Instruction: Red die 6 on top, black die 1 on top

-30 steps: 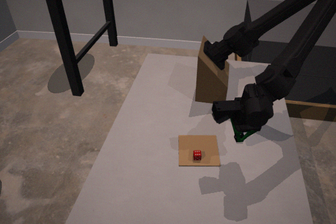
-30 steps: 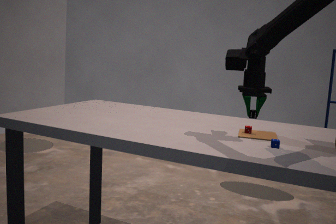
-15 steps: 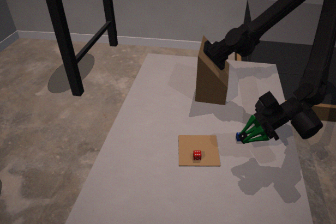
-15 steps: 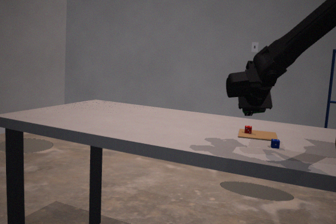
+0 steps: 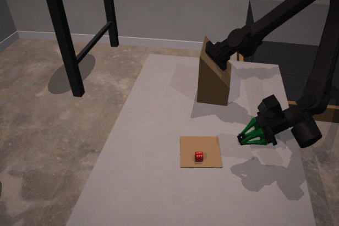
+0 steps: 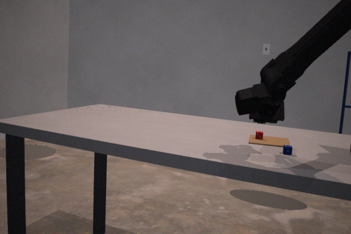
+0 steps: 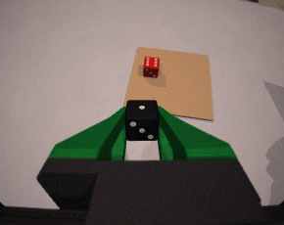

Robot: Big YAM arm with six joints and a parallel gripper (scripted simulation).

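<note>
The blue die is 90 mm below my hand, 90 mm behind it and 20 mm to the left of it. From my hand the other things lie so: black die: right at my hand; red die: 130 mm to the right, 80 mm below, 20 mm ahead; tan mat: 130 mm to the right, 100 mm below, 10 mm behind.
</note>
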